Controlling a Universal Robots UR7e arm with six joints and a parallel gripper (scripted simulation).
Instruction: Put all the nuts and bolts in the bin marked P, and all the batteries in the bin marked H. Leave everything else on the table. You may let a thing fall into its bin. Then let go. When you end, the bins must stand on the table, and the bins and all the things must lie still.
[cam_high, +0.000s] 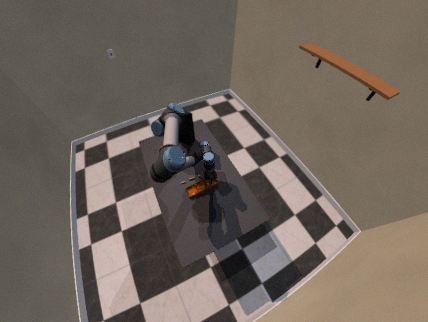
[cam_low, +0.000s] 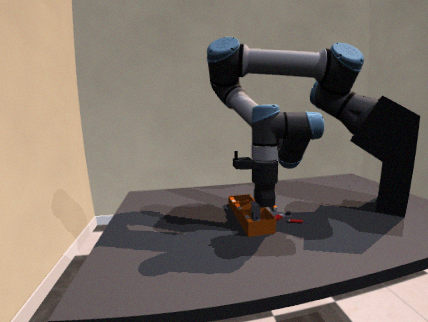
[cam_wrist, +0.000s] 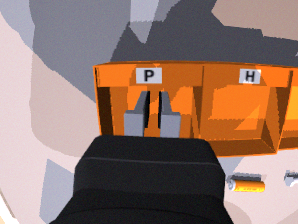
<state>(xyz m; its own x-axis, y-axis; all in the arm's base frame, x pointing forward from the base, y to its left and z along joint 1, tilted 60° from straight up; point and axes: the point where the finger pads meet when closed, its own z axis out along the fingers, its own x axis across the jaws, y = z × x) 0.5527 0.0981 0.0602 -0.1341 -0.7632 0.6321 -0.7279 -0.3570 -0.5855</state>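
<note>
The orange battery is 130 mm behind my hand, 100 mm to the right of it and 30 mm below it. Also, from my hand: red battery: 130 mm behind, 20 mm to the left, 30 mm below; then orange three-compartment bin: 20 mm behind, 80 mm to the right, 10 mm below; then dark nut: 150 mm behind, 40 mm to the right, 30 mm below.
</note>
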